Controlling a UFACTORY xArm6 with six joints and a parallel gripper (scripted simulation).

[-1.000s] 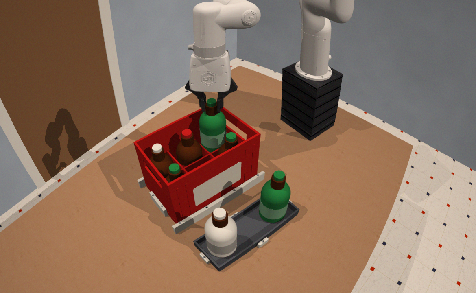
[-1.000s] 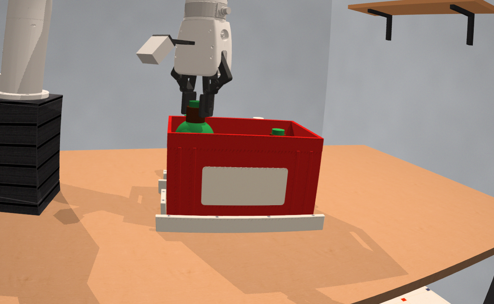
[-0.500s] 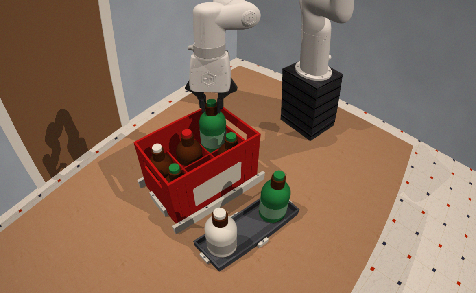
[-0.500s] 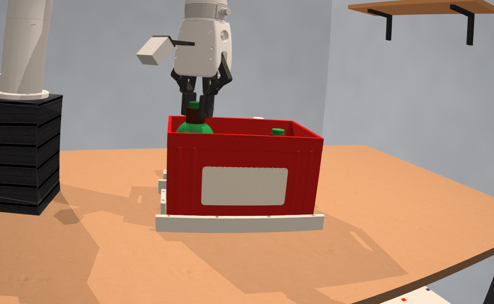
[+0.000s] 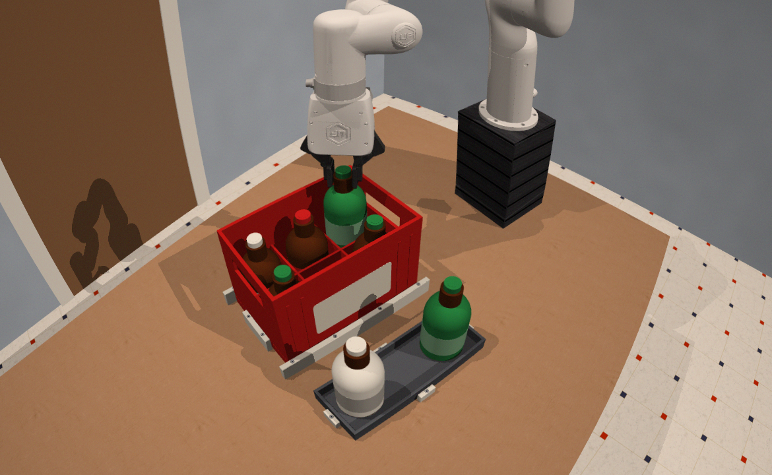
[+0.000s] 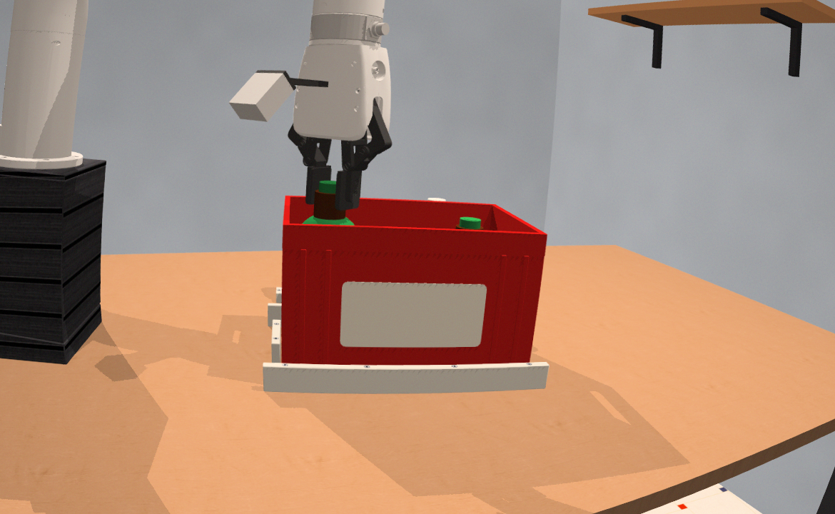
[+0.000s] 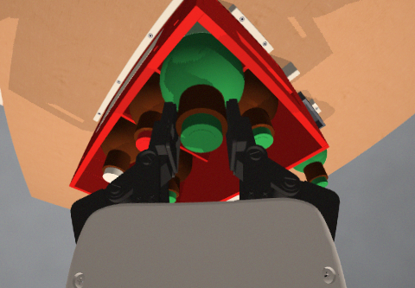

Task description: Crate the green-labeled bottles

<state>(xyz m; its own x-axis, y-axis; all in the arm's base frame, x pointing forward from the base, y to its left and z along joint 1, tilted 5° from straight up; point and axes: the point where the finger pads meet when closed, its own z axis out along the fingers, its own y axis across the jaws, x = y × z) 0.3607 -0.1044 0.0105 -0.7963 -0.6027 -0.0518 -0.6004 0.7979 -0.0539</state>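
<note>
The crate lies 9 cm ahead of my hand, 3 cm to the left of it and 12 cm below it. Round my hand: dark tray: 12 cm ahead, 24 cm to the left, 19 cm below; green bottle: 4 cm ahead, 25 cm to the left, 12 cm below; white-labeled bottle: 20 cm ahead, 22 cm to the left, 12 cm below.
</note>
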